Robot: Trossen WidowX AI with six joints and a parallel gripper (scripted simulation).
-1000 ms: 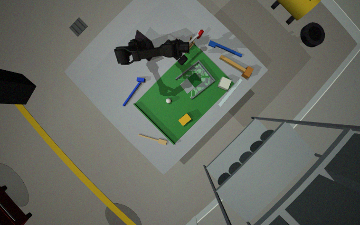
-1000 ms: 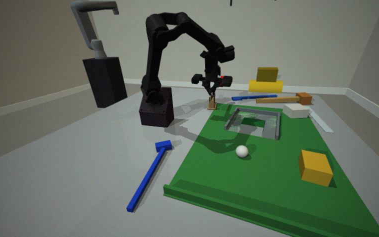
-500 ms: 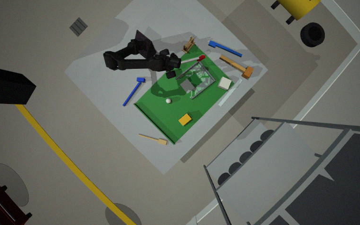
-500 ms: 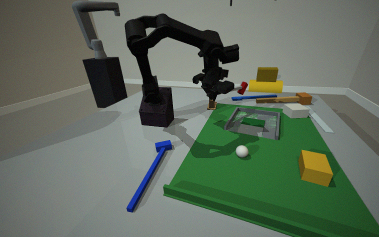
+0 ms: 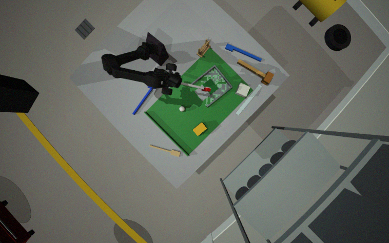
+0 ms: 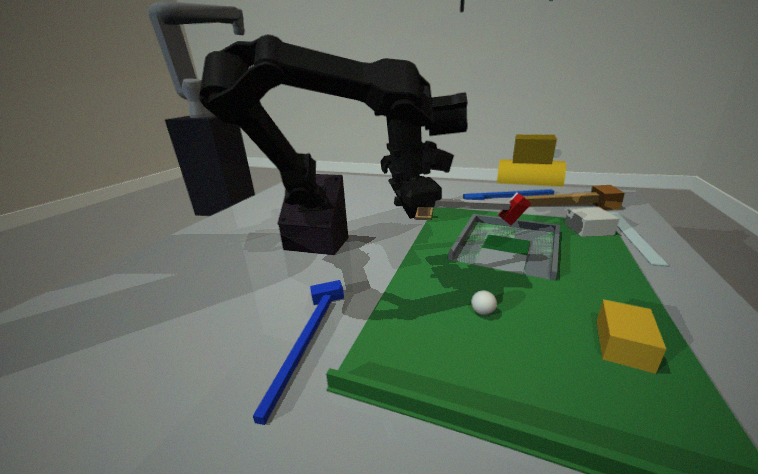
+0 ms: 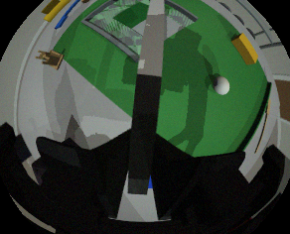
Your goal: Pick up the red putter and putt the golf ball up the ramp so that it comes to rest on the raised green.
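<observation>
Right now the red putter is 11 cm ahead of my gripper tip, 5 cm to the left of it and 1 cm above it. From my gripper tip the other things lie so: green mat 21 cm ahead, 14 cm below, 1 cm to the left; then yellow block 34 cm ahead, 16 cm to the right, 11 cm below; then white golf ball 14 cm ahead, 11 cm to the right, 11 cm below.
</observation>
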